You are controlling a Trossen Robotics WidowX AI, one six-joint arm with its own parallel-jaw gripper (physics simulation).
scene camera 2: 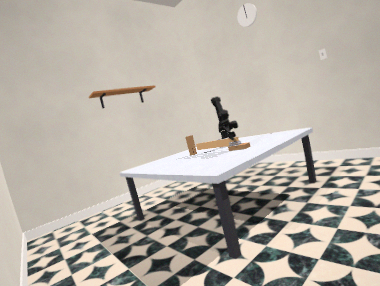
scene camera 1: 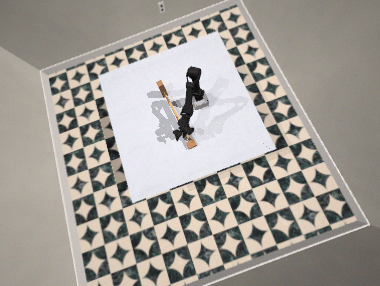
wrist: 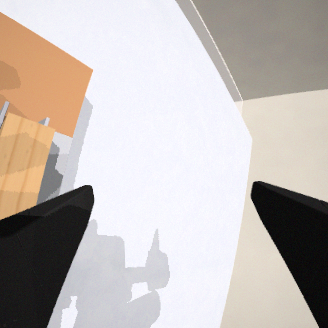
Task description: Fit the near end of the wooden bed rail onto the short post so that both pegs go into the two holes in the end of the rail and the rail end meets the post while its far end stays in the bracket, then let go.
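Frame: origin at the arm's base, x ahead, y left, z up, level; millimetres.
Where they show: gripper, fingertip midpoint: (scene camera 2: 230, 136) (scene camera 1: 180, 139) (wrist: 173, 191); arm's base at its link origin: (scene camera 2: 225, 137) (scene camera 1: 198, 97).
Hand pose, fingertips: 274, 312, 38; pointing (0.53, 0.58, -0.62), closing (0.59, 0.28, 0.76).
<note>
Things, the pixels of their top centre, and the offset from my fingertips, as dx, dy, dz. "*": a spot on its surface instead. Level surfaces: height alone.
- wooden rail at its top centre: (scene camera 2: 215, 140) (scene camera 1: 176, 115) -36, -212, -22
- upright brown post at a spot on its surface: (scene camera 1: 160, 83) * -1, -496, +62
- low brown block at its top centre: (wrist: 9, 145) (scene camera 2: 238, 144) (scene camera 1: 188, 138) -66, +0, -82
- bracket at a spot on its surface: (wrist: 46, 121) * -58, +17, -54
- white table at its surface level: dz -118
The wooden rail (scene camera 1: 173, 110) (scene camera 2: 212, 144) (wrist: 22, 160) runs between an upright brown post (scene camera 1: 160, 83) (scene camera 2: 191, 144) and a low brown block (scene camera 1: 192, 144) (scene camera 2: 240, 147) (wrist: 55, 75). In the wrist view, the rail end at the block lies between the thin grey plates of the bracket (wrist: 46, 121). In scene camera 2, the rail's other end appears slightly apart from the post; whether pegs are in its holes is too small to tell. My gripper (scene camera 1: 180, 135) (wrist: 173, 191) is open and empty, near the bracket end, with the rail to the left of its fingers in the wrist view.
The black arm (scene camera 1: 189, 95) (scene camera 2: 222, 114) leans across the white table (scene camera 1: 140, 175) (scene camera 2: 175, 169) beside the rail. In the wrist view, the table edge curves down the right side, past the right finger. A wall shelf (scene camera 2: 122, 91) hangs well away from the table.
</note>
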